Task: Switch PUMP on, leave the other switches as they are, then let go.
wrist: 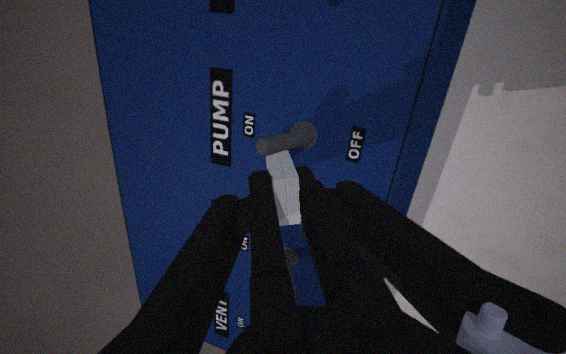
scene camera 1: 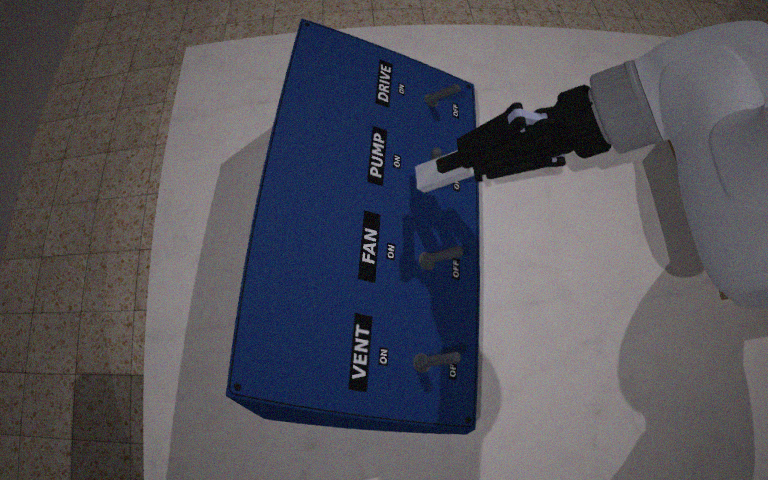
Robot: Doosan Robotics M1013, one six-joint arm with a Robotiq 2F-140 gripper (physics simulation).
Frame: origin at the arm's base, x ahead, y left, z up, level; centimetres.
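Seen in the pictures: gripper, fingertip midpoint: [wrist: 275, 159] [scene camera 1: 419, 179].
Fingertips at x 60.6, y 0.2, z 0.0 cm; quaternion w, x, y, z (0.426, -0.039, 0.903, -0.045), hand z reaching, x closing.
Pixels of each thing's top centre, then the offset from my fingertips to it. "*": a spot on its surface instead. Level surfaces: height alone.
- PUMP switch, middle of its top: [wrist: 259, 147] [scene camera 1: 436, 150] dx -1.9, dy -1.9, dz +3.4 cm
- DRIVE switch, surface spot: [scene camera 1: 444, 95] * dx -4.1, dy -13.2, dz +0.5 cm
- FAN switch, surface spot: [scene camera 1: 444, 256] * dx -2.1, dy +10.5, dz +1.0 cm
- VENT switch, surface spot: [scene camera 1: 440, 360] * dx -1.0, dy +22.3, dz +1.1 cm
- sloped blue switch panel, its level: dz +4.1 cm
- pale table, its level: dz -10.8 cm
The PUMP switch [scene camera 1: 436, 152] [wrist: 285, 140] is a grey lever; in the wrist view it leans toward its ON label, and in the scene view the fingers hide most of it. My gripper [scene camera 1: 421, 180] [wrist: 275, 159] is shut with nothing between its pale fingertips. The tips are right beside the PUMP lever, over the panel; whether they touch it I cannot tell. The DRIVE switch [scene camera 1: 444, 95], the FAN switch [scene camera 1: 444, 256] and the VENT switch [scene camera 1: 440, 360] all lean toward OFF.
The sloped blue switch panel [scene camera 1: 317, 226] [wrist: 160, 60] stands on a pale table [scene camera 1: 543, 271]. The arm reaches in from the right in the scene view, and its shadow falls across the FAN area. DRIVE and FAN flank PUMP on either side.
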